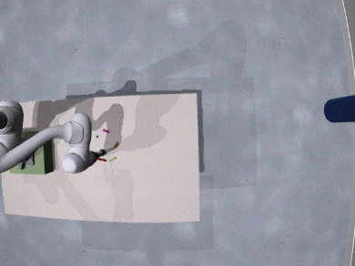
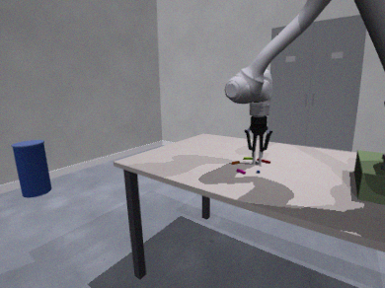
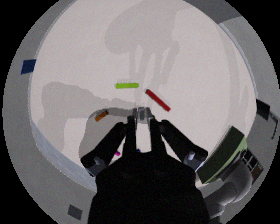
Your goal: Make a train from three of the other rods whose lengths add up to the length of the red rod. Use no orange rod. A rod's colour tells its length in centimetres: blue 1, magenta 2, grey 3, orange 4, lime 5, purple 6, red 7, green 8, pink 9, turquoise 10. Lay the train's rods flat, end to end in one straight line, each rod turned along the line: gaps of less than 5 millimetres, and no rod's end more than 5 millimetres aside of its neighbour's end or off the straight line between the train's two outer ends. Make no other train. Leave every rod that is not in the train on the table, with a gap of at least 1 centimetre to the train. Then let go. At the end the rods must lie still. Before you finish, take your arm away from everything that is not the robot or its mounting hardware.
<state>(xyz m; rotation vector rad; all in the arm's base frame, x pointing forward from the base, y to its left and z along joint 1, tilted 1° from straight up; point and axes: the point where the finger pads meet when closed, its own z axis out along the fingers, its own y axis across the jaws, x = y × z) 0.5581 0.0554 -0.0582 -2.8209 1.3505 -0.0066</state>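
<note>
Right now my hand is 3 cm above the grey rod. From my hand the other things lie so: orange rod (8 cm ahead, 7 cm to the left, 3 cm below); lime rod (7 cm ahead, 3 cm to the right, 3 cm below); red rod (5 cm to the right, 3 cm below, 1 cm behind).
</note>
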